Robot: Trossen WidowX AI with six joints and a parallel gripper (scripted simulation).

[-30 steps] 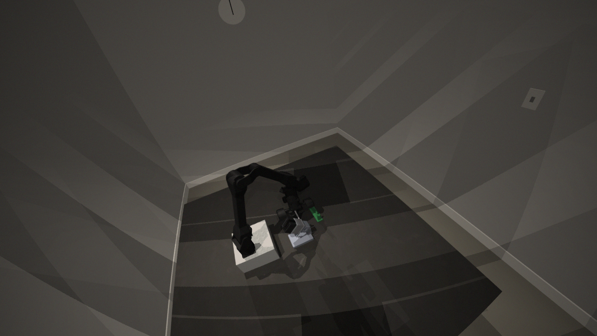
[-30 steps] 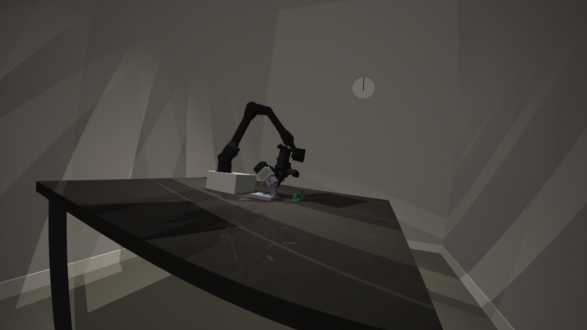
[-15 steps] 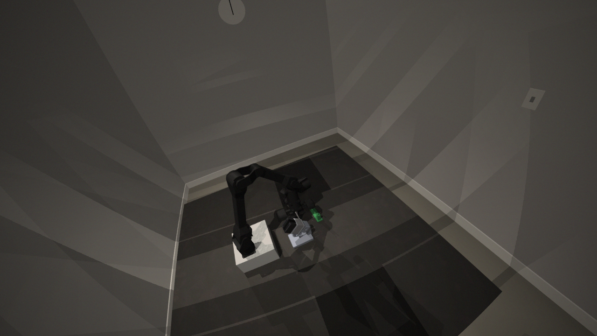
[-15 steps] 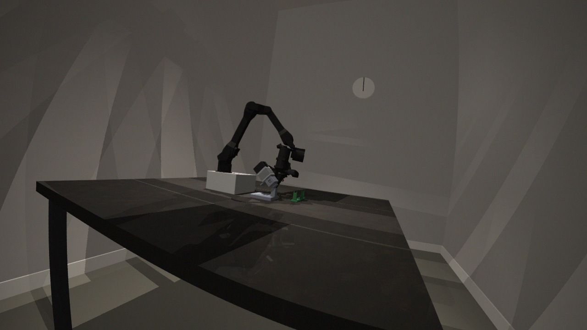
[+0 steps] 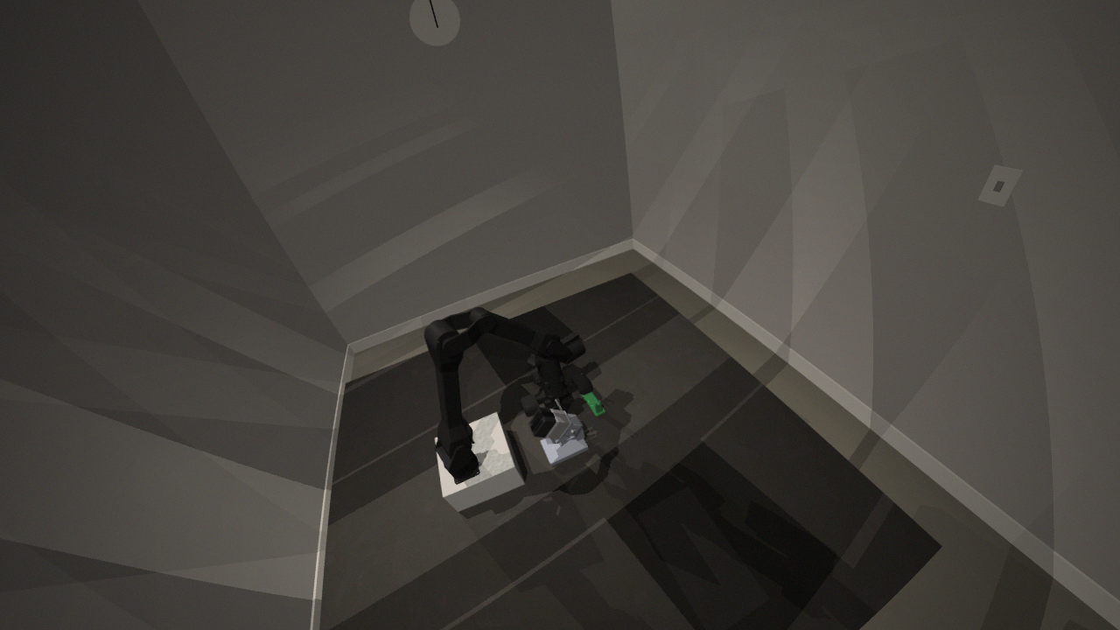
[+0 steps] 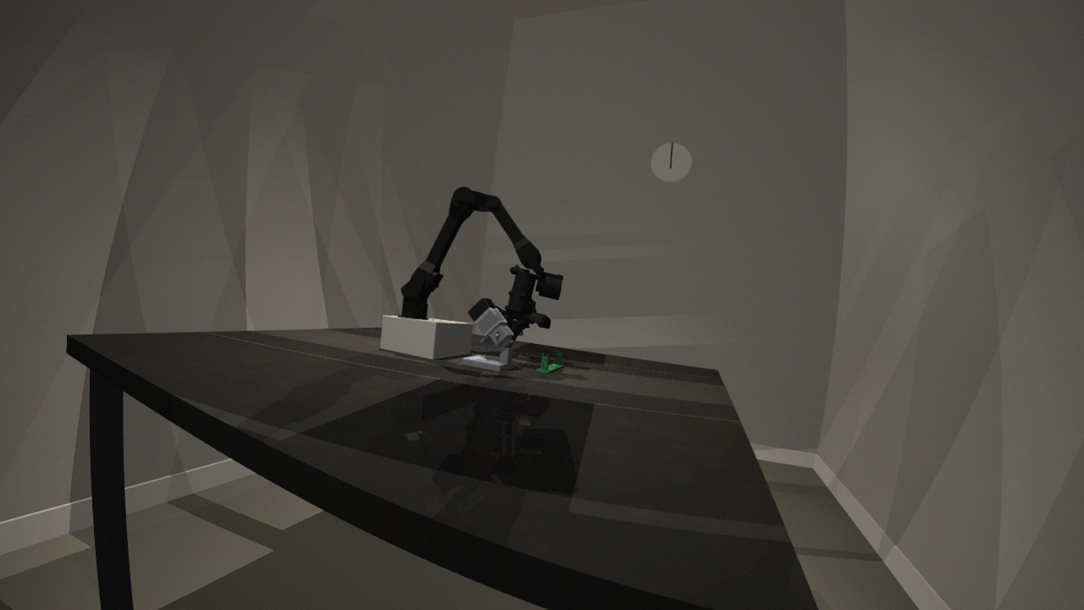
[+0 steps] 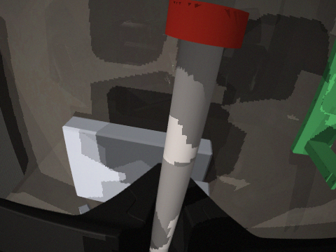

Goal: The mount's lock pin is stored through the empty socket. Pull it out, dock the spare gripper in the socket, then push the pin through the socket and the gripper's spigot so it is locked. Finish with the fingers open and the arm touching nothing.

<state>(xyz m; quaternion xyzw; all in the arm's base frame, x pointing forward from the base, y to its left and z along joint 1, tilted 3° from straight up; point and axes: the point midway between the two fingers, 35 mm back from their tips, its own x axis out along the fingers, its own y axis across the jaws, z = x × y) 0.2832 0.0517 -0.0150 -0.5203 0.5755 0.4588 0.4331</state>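
Now: gripper tip 50 mm to the left of the grey mount and 10 mm past it. From my gripper tip the other things lie so: spare gripper (60 mm above, 50 mm to the right, 30 mm behind); then green cradle (110 mm ahead, 60 mm to the left, 30 mm below).
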